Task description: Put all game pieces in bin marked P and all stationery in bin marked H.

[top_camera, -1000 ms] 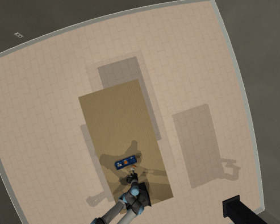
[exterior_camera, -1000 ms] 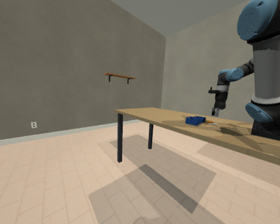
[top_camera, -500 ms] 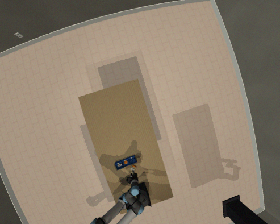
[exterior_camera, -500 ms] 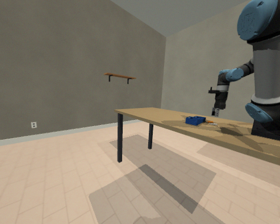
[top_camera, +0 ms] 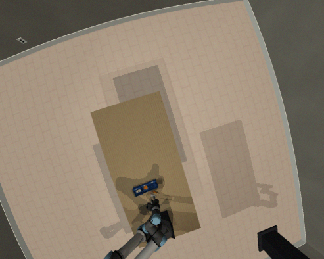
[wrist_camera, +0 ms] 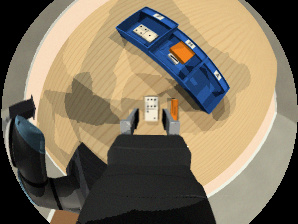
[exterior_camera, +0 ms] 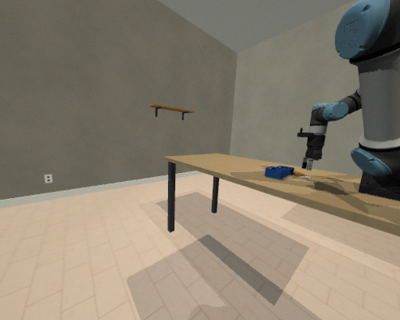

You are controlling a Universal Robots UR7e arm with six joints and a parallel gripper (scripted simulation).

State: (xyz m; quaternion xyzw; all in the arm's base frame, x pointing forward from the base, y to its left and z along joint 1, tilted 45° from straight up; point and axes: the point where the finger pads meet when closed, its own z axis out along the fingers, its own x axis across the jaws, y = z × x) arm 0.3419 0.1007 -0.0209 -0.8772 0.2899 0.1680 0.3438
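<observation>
The orange stick is 60 mm below my hand, 40 mm ahead of it and 30 mm to the right of it. Also, from my hand: orange block (130 mm ahead, 60 mm to the left, 50 mm below).
</observation>
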